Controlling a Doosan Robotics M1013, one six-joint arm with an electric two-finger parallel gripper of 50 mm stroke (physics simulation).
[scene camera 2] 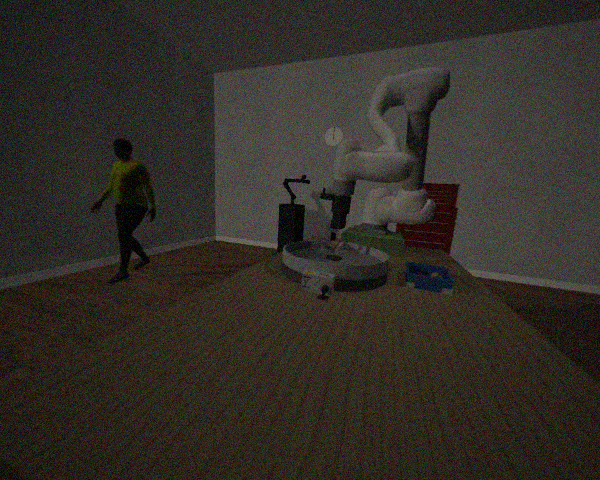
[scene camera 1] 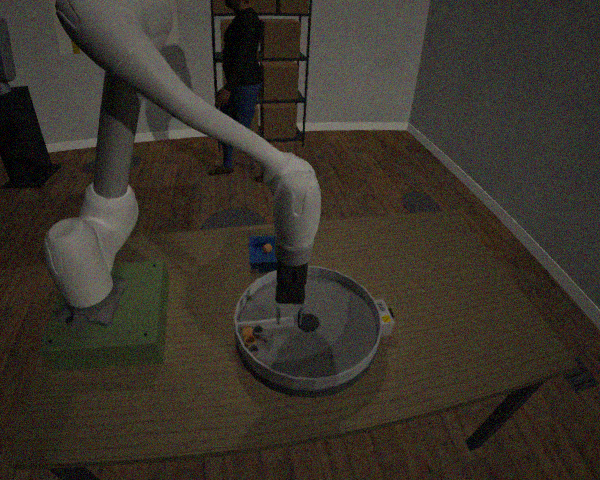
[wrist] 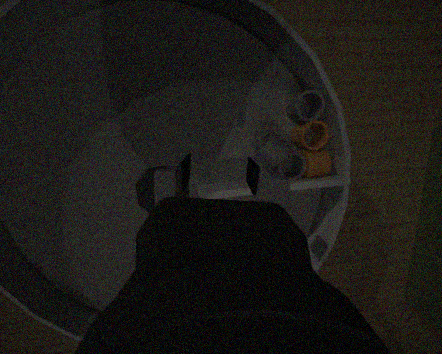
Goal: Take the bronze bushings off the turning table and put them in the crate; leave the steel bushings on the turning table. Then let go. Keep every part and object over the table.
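Places are measured from the arm's base along level axes (x left, y down, z back), in centimetres.
Pixels of known places: gripper, fingertip midpoint: [scene camera 2: 330, 241] [scene camera 1: 288, 321] [wrist: 218, 167]; arm's base, link origin: [scene camera 2: 373, 232] [scene camera 1: 94, 301].
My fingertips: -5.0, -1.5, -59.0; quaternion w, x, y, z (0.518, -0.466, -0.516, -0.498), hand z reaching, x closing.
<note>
For each thing: its top centre in the pictures, then the offset to it from my fingertips, as dx, dy, dz. "spot": a spot on its surface instead.
- divider bar, surface spot: [wrist: 320, 183] spot: +1.1, +2.3, +11.3
- blue crate, top centre: [scene camera 1: 275, 248] [scene camera 2: 427, 270] +38.6, +6.3, +4.9
- control box, surface spot: [scene camera 1: 384, 322] spot: +4.6, +5.7, -28.5
My gripper [scene camera 1: 289, 319] [scene camera 2: 333, 236] [wrist: 218, 167] is open and empty, above the turning table [scene camera 1: 310, 384] [scene camera 2: 360, 274] [wrist: 347, 155], left of the bushings in the wrist view. One bronze bushing [wrist: 300, 134] and another bronze bushing [wrist: 320, 163] lie near the rim beside the divider bar [scene camera 1: 275, 321] [wrist: 320, 183]. A steel bushing [wrist: 295, 112] is above them in the wrist view. Another steel bushing [wrist: 298, 165] lies left of the lower bronze one. Fainter grey shapes near it are too dark to count. The blue crate [scene camera 1: 255, 252] [scene camera 2: 420, 282] holds a bronze bushing [scene camera 1: 267, 247] [scene camera 2: 435, 274].
A control box [scene camera 1: 384, 322] [scene camera 2: 312, 282] sticks out from the turning table's side. The arm stands on a green base block [scene camera 1: 132, 347] [scene camera 2: 375, 241]. The crate stands behind the turning table in scene camera 1. People stand on the floor beyond the wooden table [scene camera 1: 450, 325].
</note>
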